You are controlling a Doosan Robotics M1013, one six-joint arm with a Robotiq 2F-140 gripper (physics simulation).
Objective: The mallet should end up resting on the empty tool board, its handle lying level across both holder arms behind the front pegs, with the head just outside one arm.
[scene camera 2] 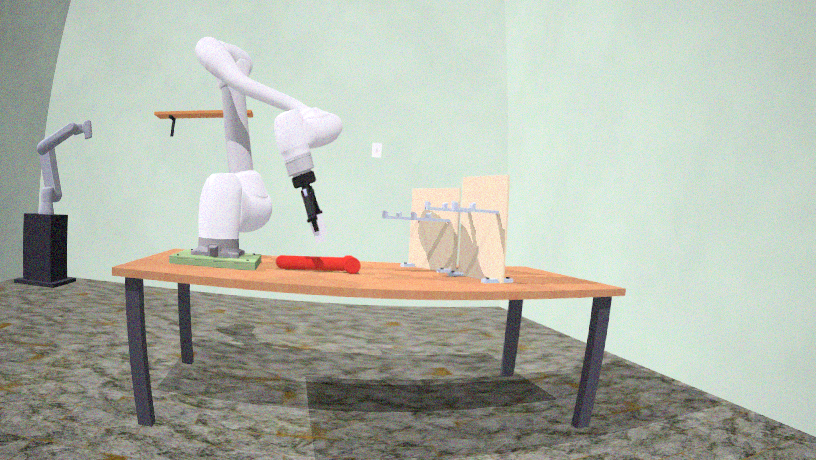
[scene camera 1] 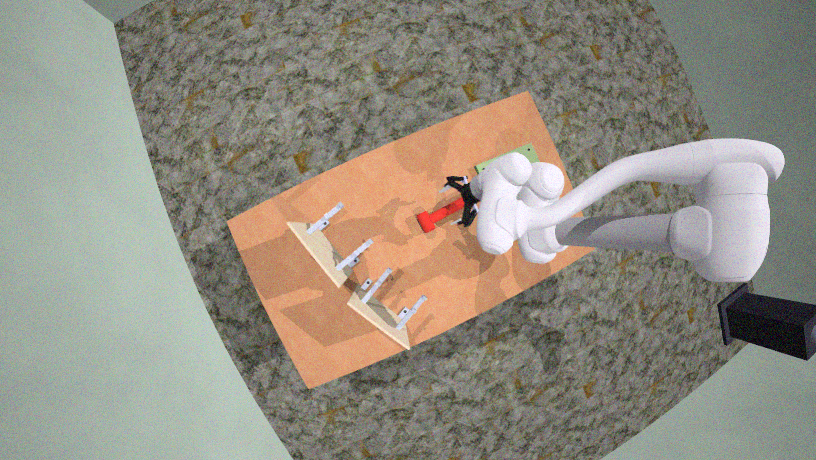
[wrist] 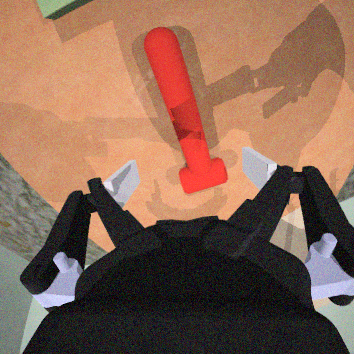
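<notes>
The red mallet (scene camera 1: 445, 212) (scene camera 2: 314, 263) (wrist: 172, 80) lies flat on the table, its head towards the boards and its handle towards the robot base. My gripper (scene camera 1: 449, 206) (scene camera 2: 318, 229) (wrist: 188, 164) is open and empty, above the mallet and apart from it. In the wrist view the mallet head shows between the fingertips. Two upright pale tool boards stand beyond: the nearer one in scene view 2 (scene camera 1: 320, 251) (scene camera 2: 485, 191) and the farther one (scene camera 1: 385, 317) (scene camera 2: 434, 197). Each has two pegged holder arms, and no tool shows on either. The arm hides the handle end in scene view 1.
The wooden table (scene camera 1: 400, 165) (scene camera 2: 371, 288) carries a green base plate (scene camera 1: 522, 151) (scene camera 2: 228, 261) (wrist: 55, 6) under the robot. The boards' grey holder arms (scene camera 1: 354, 255) (scene camera 2: 405, 217) stick out towards the robot. A wall shelf (scene camera 2: 194, 114) and a small grey arm on a black pedestal (scene camera 2: 45, 245) stand apart behind.
</notes>
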